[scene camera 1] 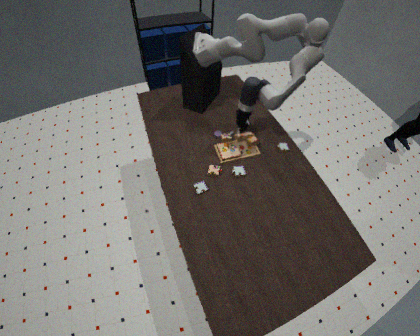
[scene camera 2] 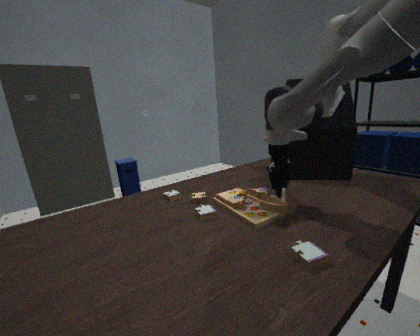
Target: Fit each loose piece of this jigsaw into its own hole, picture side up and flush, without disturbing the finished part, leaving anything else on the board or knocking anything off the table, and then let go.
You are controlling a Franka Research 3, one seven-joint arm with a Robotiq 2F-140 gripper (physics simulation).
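The jigsaw board [scene camera 1: 241,158] [scene camera 2: 238,215] lies mid-table, with a picture part raised at its left. Three loose pieces show pale faces: one [scene camera 1: 201,187] [scene camera 2: 171,195], one [scene camera 1: 239,171] [scene camera 2: 205,210] and one [scene camera 1: 283,146] [scene camera 2: 309,251] apart on the right. A loose piece with a coloured picture face [scene camera 1: 214,170] [scene camera 2: 198,195] lies near the first two. At the board's back edge, a wooden piece [scene camera 1: 248,138] [scene camera 2: 272,202] looks tilted. My gripper [scene camera 1: 241,131] [scene camera 2: 283,194] is shut and empty, low at that back edge; whether it touches anything is unclear.
A small purple item [scene camera 1: 217,133] shows behind the board's back left corner. The black arm pedestal [scene camera 1: 200,80] [scene camera 2: 322,150] stands at the table's back end, with a shelf rack of blue bins beyond. The dark table [scene camera 1: 280,235] [scene camera 2: 125,265] reaches toward scene camera 1.
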